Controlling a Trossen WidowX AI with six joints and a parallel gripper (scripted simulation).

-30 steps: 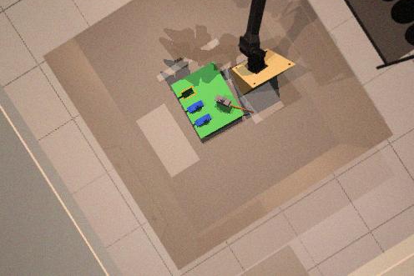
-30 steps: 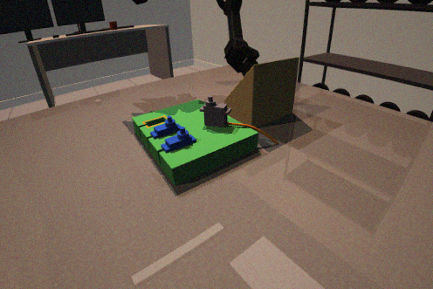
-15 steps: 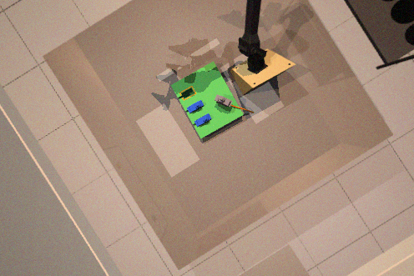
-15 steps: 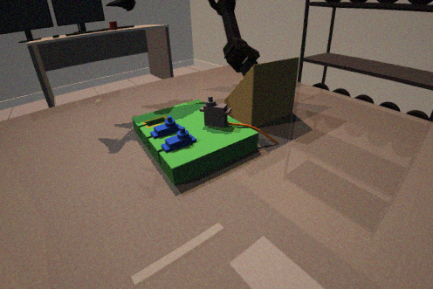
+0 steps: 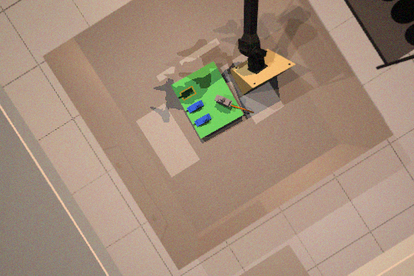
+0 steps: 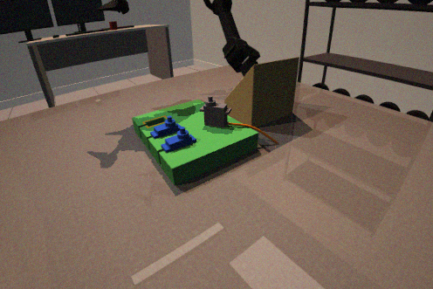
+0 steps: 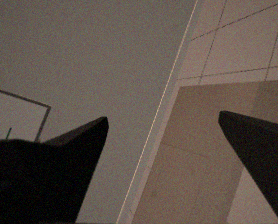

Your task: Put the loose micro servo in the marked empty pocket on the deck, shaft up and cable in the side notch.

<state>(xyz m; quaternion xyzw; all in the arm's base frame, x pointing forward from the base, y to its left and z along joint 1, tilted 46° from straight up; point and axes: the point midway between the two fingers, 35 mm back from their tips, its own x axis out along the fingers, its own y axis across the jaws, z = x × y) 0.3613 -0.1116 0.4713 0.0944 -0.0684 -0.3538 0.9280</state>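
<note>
Right now the green deck is 410 mm to the left of my gripper tip, 380 mm below it and 140 mm behind it.
</note>
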